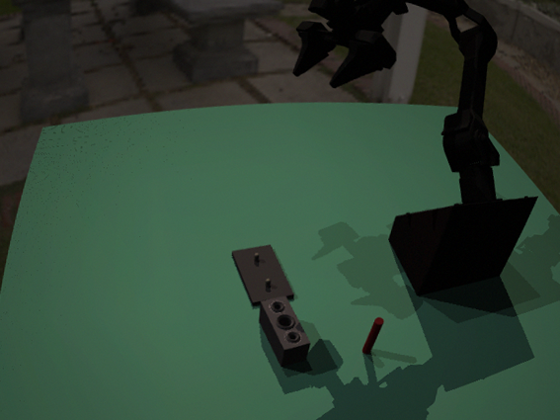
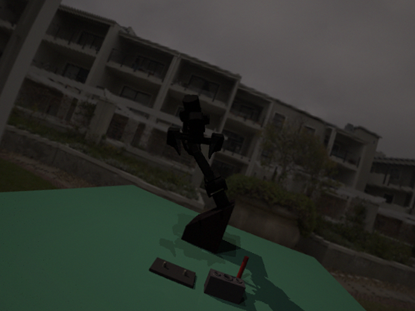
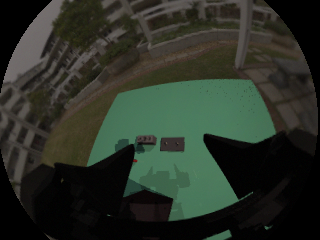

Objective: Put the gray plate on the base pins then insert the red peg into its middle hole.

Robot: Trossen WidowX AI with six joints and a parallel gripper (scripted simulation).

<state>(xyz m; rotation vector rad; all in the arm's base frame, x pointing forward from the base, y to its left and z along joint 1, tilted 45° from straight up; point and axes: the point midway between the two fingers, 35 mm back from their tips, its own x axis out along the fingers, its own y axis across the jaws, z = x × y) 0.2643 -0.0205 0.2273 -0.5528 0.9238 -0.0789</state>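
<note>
My gripper tip is now 9 cm short of the gray plate, 20 cm to the right of it and 28 cm above it. The rest, counted from my gripper tip: red peg 3 cm behind, 26 cm to the left, 28 cm below.
</note>
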